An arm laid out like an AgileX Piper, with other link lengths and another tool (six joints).
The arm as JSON. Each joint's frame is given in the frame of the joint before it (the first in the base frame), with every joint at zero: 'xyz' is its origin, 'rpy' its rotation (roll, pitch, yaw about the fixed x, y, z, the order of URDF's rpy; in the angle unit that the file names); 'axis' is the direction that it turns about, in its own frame. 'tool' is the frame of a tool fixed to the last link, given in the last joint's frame.
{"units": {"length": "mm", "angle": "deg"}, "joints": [
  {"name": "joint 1", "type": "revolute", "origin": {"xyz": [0.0, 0.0, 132.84], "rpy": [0.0, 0.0, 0.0]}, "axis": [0.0, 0.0, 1.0]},
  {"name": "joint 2", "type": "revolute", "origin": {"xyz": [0.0, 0.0, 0.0], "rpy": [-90.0, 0.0, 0.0]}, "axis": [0.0, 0.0, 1.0]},
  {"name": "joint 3", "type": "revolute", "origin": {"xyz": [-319.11, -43.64, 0.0], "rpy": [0.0, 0.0, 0.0]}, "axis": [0.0, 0.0, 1.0]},
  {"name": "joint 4", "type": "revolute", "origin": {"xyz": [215.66, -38.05, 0.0], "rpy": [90.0, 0.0, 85.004]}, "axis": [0.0, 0.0, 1.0]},
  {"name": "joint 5", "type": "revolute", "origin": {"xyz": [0.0, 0.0, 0.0], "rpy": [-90.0, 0.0, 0.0]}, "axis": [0.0, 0.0, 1.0]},
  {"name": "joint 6", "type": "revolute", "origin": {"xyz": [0.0, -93.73, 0.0], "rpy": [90.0, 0.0, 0.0]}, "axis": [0.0, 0.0, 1.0]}
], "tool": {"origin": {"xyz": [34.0, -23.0, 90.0], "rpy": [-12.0, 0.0, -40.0]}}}
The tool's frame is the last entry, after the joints.
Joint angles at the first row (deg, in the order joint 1, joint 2, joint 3, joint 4, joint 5, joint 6):
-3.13 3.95 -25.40 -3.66 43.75 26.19
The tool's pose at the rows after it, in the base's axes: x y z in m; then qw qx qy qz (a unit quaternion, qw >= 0):
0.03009 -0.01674 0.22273 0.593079 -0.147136 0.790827 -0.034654
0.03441 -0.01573 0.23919 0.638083 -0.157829 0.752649 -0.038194
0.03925 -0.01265 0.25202 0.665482 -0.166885 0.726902 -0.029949
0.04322 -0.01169 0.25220 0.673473 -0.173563 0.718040 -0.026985
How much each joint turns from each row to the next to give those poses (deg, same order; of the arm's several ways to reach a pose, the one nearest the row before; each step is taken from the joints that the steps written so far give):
0.91 -2.89 0.00 0.00 -0.45 0.00
1.32 -1.57 0.00 -0.11 -5.15 0.00
1.41 0.11 0.00 0.67 -4.18 0.00
0.85 0.00 1.23 0.03 -2.49 -0.12

